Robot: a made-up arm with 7 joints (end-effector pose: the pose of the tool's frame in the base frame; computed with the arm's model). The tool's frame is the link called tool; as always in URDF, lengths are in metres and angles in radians. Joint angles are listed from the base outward.
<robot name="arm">
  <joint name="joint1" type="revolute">
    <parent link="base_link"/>
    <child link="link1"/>
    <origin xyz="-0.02 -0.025 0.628"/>
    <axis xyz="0 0 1"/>
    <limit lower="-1.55" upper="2.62" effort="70" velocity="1.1"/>
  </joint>
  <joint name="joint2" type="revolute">
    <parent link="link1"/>
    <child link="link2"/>
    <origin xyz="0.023 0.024 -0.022"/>
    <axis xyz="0 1 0"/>
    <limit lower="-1.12" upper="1.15" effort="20" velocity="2.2"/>
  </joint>
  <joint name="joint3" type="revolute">
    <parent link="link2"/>
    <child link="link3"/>
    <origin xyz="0 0.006 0.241"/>
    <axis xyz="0 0 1"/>
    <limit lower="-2.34" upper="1.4" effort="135" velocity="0.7"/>
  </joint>
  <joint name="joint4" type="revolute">
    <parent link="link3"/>
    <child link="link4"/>
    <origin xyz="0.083 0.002 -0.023"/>
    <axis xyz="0 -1 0"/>
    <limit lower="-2.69" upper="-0.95" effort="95" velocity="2.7"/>
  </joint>
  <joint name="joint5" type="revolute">
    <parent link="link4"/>
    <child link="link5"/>
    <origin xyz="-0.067 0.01 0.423"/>
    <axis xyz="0 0 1"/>
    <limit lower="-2.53" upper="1.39" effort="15" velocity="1.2"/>
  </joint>
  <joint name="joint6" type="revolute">
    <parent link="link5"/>
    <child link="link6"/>
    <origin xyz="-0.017 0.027 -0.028"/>
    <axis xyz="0 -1 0"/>
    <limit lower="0.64" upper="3.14" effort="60" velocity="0.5"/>
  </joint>
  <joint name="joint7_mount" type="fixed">
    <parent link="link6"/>
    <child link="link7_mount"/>
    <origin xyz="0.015 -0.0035 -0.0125"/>
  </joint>
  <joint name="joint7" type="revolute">
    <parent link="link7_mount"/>
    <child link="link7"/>
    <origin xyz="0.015 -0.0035 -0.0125"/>
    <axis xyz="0 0 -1"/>
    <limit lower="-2.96" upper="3" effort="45" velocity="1.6"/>
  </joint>
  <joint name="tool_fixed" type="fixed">
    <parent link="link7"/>
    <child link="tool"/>
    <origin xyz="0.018 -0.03 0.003"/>
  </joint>
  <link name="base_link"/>
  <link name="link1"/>
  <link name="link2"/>
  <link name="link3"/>
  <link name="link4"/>
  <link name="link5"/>
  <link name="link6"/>
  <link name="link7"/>
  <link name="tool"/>
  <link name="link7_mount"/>
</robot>
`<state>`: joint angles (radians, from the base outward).
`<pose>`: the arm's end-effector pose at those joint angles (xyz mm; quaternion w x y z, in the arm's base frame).
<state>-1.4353 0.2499 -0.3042 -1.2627 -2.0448 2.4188 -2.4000</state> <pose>-46.9 -608.2 831.6 0.3044 0.1902 0.8134 0.4577</pose>
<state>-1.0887 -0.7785 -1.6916 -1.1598 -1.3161 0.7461 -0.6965</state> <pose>-543.3 82.6 854.1 0.2420 0.3457 0.1299 -0.8972</pose>
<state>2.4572 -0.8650 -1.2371 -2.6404 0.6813 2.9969 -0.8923</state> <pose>83.9 359.5 631.3 0.6779 0.5254 -0.0688 0.5096</pose>
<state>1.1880 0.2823 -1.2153 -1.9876 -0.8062 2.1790 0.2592</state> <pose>493.6 36.1 669.4 0.8881 -0.4448 -0.0687 0.0929</pose>
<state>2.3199 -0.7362 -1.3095 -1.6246 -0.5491 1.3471 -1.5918</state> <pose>328.5 297.7 888.7 0.2656 0.0906 0.0184 0.9596</pose>
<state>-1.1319 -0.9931 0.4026 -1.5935 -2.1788 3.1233 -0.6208</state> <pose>275.8 36.2 1091.6 0.0547 -0.8872 0.3118 0.3355</pose>
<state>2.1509 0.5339 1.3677 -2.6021 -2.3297 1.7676 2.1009</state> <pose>-339.4 -187.4 490.3 0.0198 0.5580 -0.2312 0.7968</pose>
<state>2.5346 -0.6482 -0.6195 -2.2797 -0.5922 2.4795 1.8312</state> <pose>-162.5 323.8 825.2 0.9084 0.3799 0.0455 0.1685</pose>
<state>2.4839 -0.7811 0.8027 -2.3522 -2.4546 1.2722 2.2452</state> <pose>-390.9 -126.1 792.5 0.0946 0.8621 -0.4963 -0.0392</pose>
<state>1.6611 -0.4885 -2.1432 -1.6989 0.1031 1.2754 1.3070</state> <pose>385.2 -298.4 687.8 0.6005 0.0954 0.4027 -0.6842</pose>
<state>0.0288 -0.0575 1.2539 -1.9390 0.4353 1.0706 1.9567</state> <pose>101.0 457.7 761.9 0.8463 -0.4119 0.1711 -0.2913</pose>
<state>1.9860 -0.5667 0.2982 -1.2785 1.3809 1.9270 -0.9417</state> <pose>-257.9 83.1 1231.0 0.1996 -0.7050 -0.0073 -0.6805</pose>
